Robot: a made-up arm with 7 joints. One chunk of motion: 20 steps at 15 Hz.
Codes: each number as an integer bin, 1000 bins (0 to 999) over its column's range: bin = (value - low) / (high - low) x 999, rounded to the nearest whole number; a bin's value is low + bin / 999 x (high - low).
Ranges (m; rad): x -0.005..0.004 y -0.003..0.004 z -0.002..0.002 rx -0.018..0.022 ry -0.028..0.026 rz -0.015..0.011
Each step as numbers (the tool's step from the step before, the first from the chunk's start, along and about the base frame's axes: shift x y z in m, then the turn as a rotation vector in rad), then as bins.
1 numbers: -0.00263 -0.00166 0.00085 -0.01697 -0.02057 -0.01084
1 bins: 263 191 712 26 137 160
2 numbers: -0.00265 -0.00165 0.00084 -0.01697 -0.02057 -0.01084
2 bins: 261 193 709 26 137 160
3 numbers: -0.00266 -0.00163 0.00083 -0.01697 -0.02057 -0.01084
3 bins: 260 196 707 26 137 160
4 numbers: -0.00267 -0.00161 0.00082 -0.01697 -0.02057 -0.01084
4 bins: 259 198 704 26 137 160
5 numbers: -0.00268 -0.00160 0.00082 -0.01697 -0.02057 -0.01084
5 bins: 258 200 704 26 137 160
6 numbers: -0.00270 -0.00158 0.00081 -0.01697 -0.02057 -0.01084
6 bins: 255 203 702 26 137 160
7 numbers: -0.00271 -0.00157 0.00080 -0.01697 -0.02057 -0.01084
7 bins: 254 204 699 26 137 160
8 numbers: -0.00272 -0.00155 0.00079 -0.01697 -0.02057 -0.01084
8 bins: 253 207 697 26 137 160
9 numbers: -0.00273 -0.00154 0.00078 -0.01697 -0.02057 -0.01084
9 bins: 252 208 694 26 137 160
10 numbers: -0.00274 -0.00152 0.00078 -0.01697 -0.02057 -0.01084
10 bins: 251 211 694 26 137 160
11 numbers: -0.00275 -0.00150 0.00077 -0.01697 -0.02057 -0.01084
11 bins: 250 214 692 26 137 160
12 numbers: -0.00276 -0.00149 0.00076 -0.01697 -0.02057 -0.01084
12 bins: 249 215 689 26 137 160
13 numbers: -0.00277 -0.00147 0.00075 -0.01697 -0.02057 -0.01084
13 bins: 248 218 687 26 137 160
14 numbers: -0.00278 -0.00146 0.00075 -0.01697 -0.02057 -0.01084
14 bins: 246 220 687 26 137 160
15 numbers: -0.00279 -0.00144 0.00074 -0.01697 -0.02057 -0.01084
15 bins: 245 223 684 26 137 160
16 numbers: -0.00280 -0.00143 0.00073 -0.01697 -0.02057 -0.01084
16 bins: 244 224 682 26 137 160
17 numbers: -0.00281 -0.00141 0.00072 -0.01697 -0.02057 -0.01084
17 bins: 243 227 679 26 137 160
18 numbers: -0.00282 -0.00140 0.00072 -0.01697 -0.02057 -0.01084
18 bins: 242 228 679 26 137 160
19 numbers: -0.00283 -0.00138 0.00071 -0.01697 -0.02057 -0.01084
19 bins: 241 231 677 26 137 160
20 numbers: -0.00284 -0.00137 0.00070 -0.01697 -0.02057 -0.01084
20 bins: 240 233 674 26 137 160
